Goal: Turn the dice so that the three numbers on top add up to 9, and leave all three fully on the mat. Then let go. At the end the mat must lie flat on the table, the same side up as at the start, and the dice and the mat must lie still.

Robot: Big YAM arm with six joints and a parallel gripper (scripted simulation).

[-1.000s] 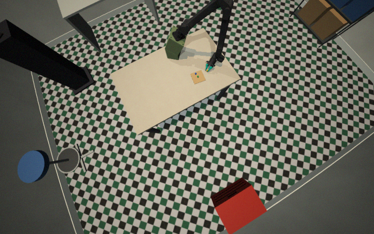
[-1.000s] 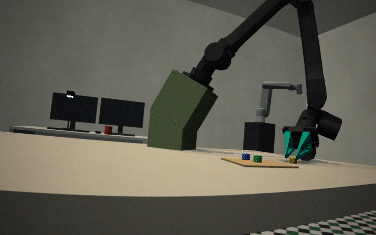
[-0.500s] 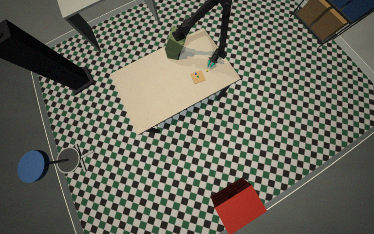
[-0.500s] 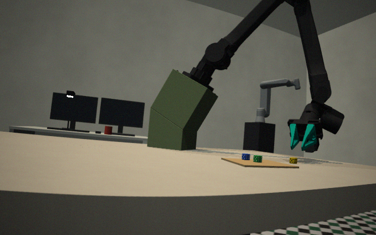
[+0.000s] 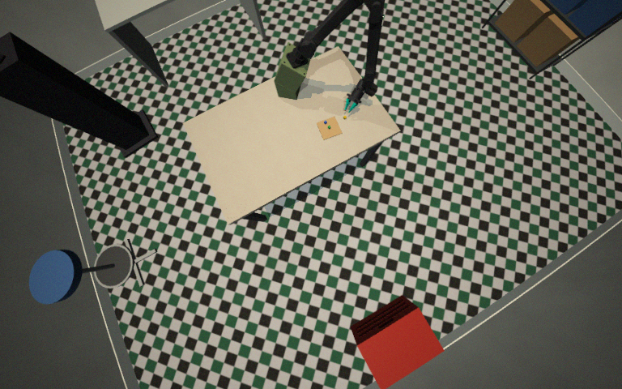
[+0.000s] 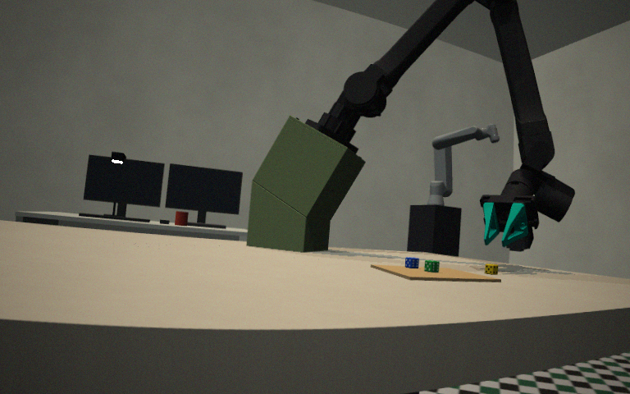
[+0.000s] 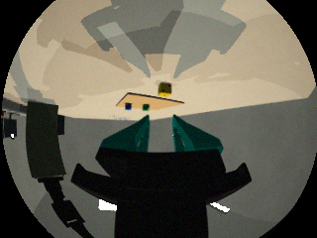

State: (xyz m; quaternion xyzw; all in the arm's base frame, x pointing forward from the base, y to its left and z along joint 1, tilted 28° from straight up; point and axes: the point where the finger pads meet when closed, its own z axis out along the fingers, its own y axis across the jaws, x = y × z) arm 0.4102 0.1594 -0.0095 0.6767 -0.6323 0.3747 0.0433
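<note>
My gripper is now 1 cm short of the yellow die, 2 cm to the left of it and 5 cm above it. The rest, counted from my hand: blue die (4 cm behind, 16 cm to the right, 4 cm below); then green die (1 cm ahead, 16 cm to the right, 4 cm below); then mat (1 cm ahead, 16 cm to the right, 5 cm below).
</note>
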